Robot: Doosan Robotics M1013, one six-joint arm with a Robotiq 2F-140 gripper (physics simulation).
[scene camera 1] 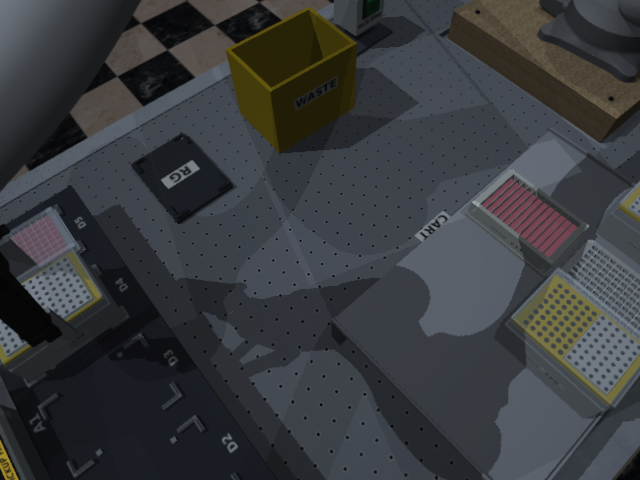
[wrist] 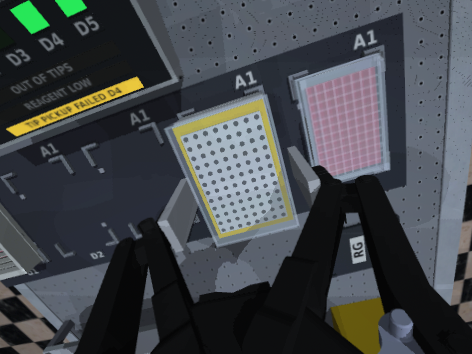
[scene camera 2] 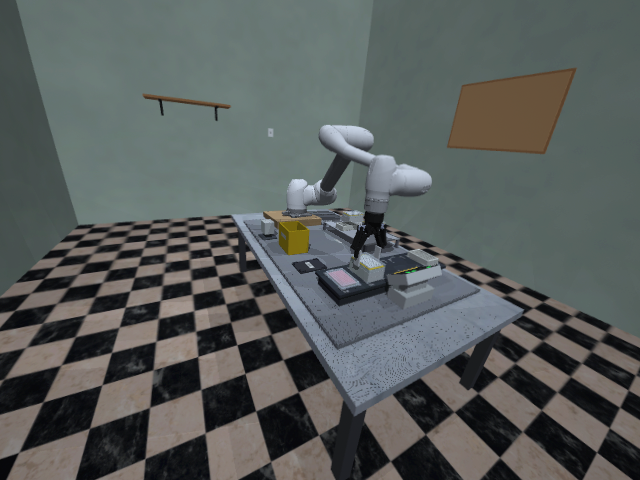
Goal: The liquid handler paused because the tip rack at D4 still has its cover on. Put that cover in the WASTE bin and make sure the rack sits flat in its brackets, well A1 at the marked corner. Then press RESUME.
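Frame: origin at the arm's base, x ahead, y left, z up, level; millimetres.
Seen in the pictures: gripper, fingertip midpoint: (scene camera 1: 46, 305) (wrist: 240, 176) (scene camera 2: 366, 263); arm's base, link origin: (scene camera 1: 601, 37) (scene camera 2: 296, 214).
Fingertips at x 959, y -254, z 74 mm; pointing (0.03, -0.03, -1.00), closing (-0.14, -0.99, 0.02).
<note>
Pixels of each thing's top centre, then the offset from my fingertips to it. "*": a spot on its surface instead.
- D4, top centre: (wrist: 238, 182) (scene camera 1: 34, 301) (scene camera 2: 367, 259) dx +4, dy +1, dz +20 mm
- clear cover, surface spot: (wrist: 257, 236) * dx -59, dy +9, dz +20 mm
- A1 mark, surface spot: (wrist: 245, 80) * dx +77, dy -43, dz -50 mm
- yellow WASTE bin, top centre: (scene camera 1: 291, 46) (scene camera 2: 293, 226) dx -486, dy -66, dz +25 mm
- small box with a green face, surface spot: (scene camera 1: 359, 18) * dx -679, dy -90, dz -46 mm
- pink-filled plate, top centre: (wrist: 348, 128) (scene camera 1: 20, 251) (scene camera 2: 342, 276) dx -14, dy -122, dz -36 mm
- dark RG lid-like plate, top centre: (scene camera 1: 179, 172) (wrist: 359, 252) (scene camera 2: 309, 263) dx -259, dy -108, dz -96 mm
- display, surface spot: (wrist: 95, 55) * dx +144, dy +54, dz +13 mm
- cart, top centre: (scene camera 1: 541, 283) (scene camera 2: 359, 228) dx -429, dy +413, dz -44 mm
The tip rack at D4 (scene camera 1: 64, 289) (scene camera 2: 370, 268) (wrist: 235, 170), white with a yellow rim, stands on the dark deck under a clear cover (wrist: 257, 236). The A1 mark (wrist: 245, 80) is by its upper right corner in the wrist view; I cannot tell if it sits fully flat. My gripper (scene camera 2: 367, 255) (wrist: 240, 176) is open, its grey pads apart on either side of the covered rack, with nothing held. The yellow WASTE bin (scene camera 1: 258, 103) (scene camera 2: 294, 240) (wrist: 357, 320) stands upright. A small box with a green face (scene camera 1: 359, 18) is behind the bin; RESUME cannot be read.
A pink-filled plate (scene camera 1: 43, 237) (scene camera 2: 342, 279) (wrist: 345, 120) sits at D5, close beside the right finger. A dark RG lid-like plate (scene camera 1: 206, 180) lies between deck and bin. The display (wrist: 95, 55) reads TIP PICKUP FAILED D4. The cart (scene camera 1: 454, 289) holds several racks.
</note>
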